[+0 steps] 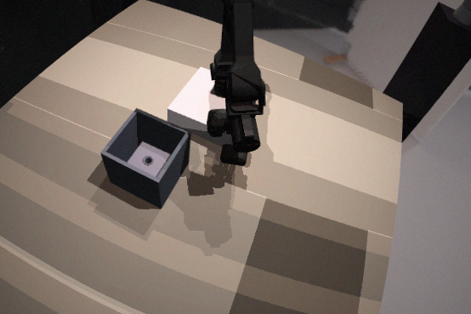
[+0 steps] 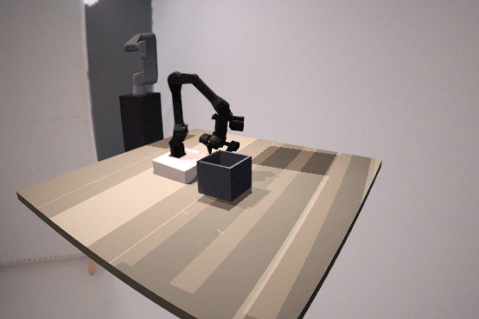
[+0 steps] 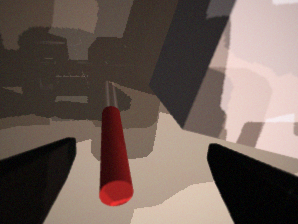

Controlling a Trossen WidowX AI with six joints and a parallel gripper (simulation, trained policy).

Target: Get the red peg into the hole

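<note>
Right now the red peg is 20 mm ahead of my gripper tip and 10 mm below it. From my gripper tip the other things lie so: pale plate (200 mm to the right, 150 mm ahead, 10 mm below).
</note>
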